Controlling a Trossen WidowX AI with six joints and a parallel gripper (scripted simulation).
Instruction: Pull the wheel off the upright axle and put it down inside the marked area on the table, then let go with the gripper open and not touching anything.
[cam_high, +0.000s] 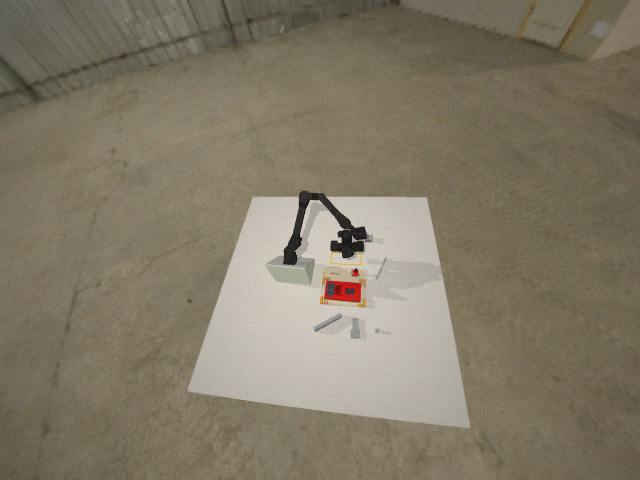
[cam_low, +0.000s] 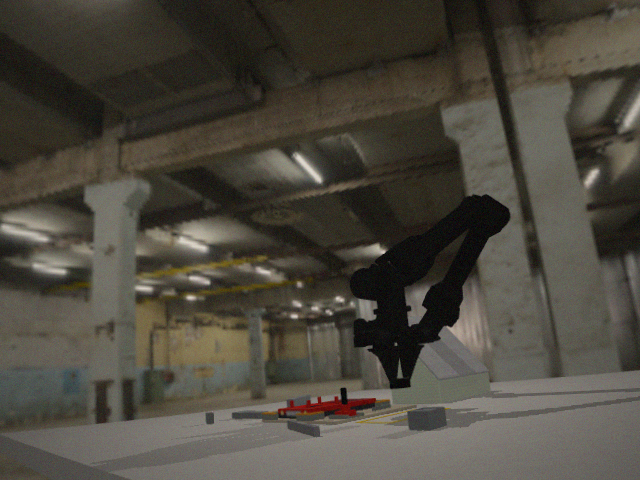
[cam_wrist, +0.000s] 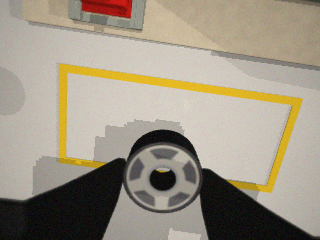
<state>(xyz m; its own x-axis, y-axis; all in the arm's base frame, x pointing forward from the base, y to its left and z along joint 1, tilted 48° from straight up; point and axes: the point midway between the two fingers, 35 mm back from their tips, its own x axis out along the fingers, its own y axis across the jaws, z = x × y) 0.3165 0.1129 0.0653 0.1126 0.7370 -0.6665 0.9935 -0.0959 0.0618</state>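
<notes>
The wheel lies right at my gripper tip. From my gripper tip the other things lie so: black axle 5 cm ahead, 11 cm to the right, 3 cm below.
</notes>
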